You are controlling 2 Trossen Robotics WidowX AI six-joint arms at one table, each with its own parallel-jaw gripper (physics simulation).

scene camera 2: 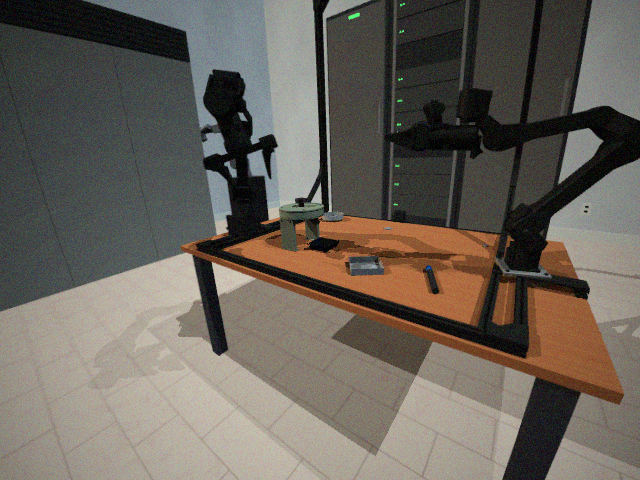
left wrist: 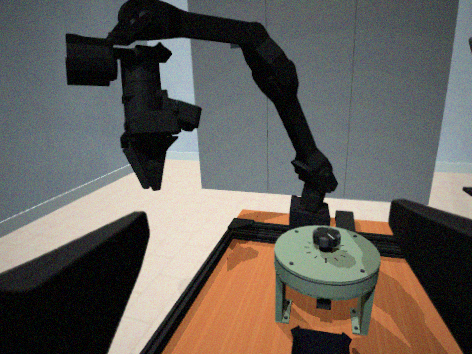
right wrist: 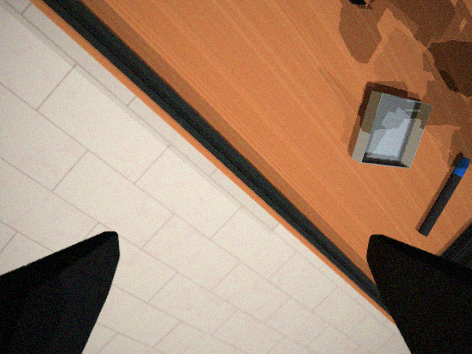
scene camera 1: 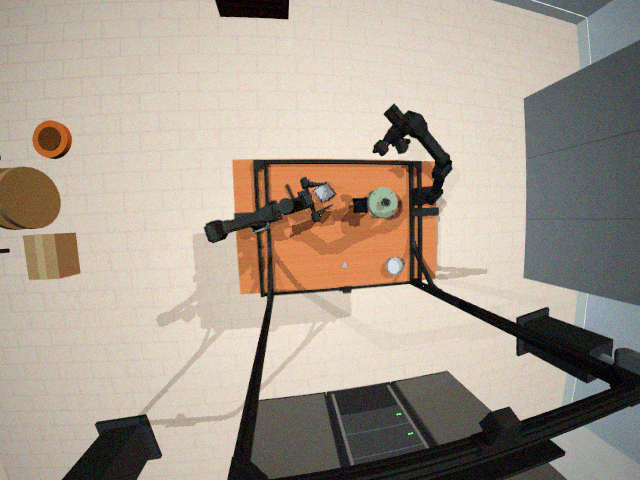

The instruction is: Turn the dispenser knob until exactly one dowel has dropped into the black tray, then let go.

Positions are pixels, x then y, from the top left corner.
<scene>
my left gripper: open, holds nothing
my right gripper: open, holds nothing
a grey tray (right wrist: pixel 392 127): on the table
a blue pen-like object (right wrist: pixel 449 188): on the table
</scene>
